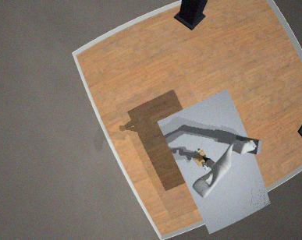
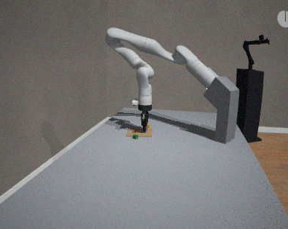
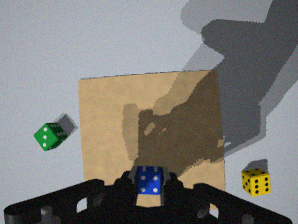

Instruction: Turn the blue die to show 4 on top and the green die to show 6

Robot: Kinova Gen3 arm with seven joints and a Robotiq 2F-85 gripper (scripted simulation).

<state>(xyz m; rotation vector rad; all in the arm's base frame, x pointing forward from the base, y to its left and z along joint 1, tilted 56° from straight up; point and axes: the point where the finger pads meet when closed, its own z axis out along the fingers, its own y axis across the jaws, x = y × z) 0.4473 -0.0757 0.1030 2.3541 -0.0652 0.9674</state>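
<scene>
Right now my hand is 1 cm above the blue die. Round my hand: green die: 7 cm ahead, 8 cm to the left, 2 cm below; tan mat: 3 cm ahead, 1 cm to the right, 2 cm below; yellow die: 4 cm behind, 10 cm to the right, 2 cm below.
</scene>
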